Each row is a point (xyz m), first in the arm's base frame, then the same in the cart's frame.
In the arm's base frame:
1: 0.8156 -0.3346 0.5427
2: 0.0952 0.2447 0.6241
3: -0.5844 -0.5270 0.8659
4: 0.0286 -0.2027 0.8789
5: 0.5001 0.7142 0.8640
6: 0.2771 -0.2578 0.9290
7: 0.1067 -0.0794 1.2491
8: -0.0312 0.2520 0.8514
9: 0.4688 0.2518 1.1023
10: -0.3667 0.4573 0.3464
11: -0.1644 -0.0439 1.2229
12: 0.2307 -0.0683 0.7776
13: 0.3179 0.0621 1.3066
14: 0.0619 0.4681 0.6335
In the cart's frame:
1: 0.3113 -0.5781 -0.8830
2: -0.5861 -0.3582 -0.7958
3: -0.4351 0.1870 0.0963
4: -0.2699 -0.0359 -0.5394
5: -0.6416 -0.3232 -1.4573
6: -0.0594 -0.0583 -0.6894
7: -0.2698 0.2709 -0.7927
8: -0.6503 -0.1062 -0.7873
9: -0.2927 -0.0254 -1.2099
10: -1.0792 -0.5054 -0.5297
11: -0.4780 0.3255 -0.6222
12: -0.2473 -0.2125 -0.7330
13: -0.2292 0.2399 -1.0483
14: -0.7730 -0.3699 -0.9223

